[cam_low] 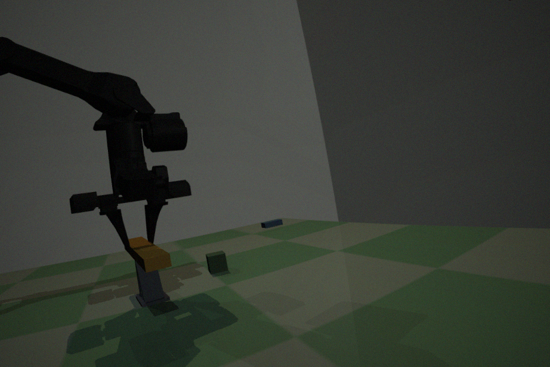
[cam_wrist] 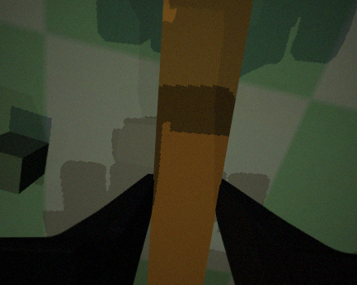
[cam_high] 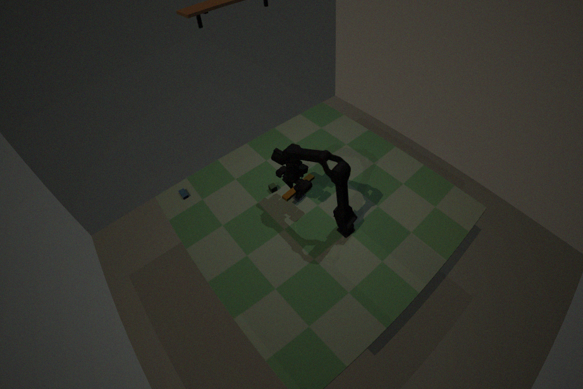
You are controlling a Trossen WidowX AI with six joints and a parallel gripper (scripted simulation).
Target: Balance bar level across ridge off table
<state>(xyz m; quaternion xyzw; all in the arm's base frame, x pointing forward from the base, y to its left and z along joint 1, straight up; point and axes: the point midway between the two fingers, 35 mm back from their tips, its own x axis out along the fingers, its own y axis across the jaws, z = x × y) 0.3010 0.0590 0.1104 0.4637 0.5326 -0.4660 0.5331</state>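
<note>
Now: the orange bar 30 mm to the right of my gripper tip. Round my gripper tip: dark green cube: 130 mm ahead, 60 mm below, 40 mm to the left; then small blue block: 440 mm to the left, 440 mm ahead, 70 mm below.
</note>
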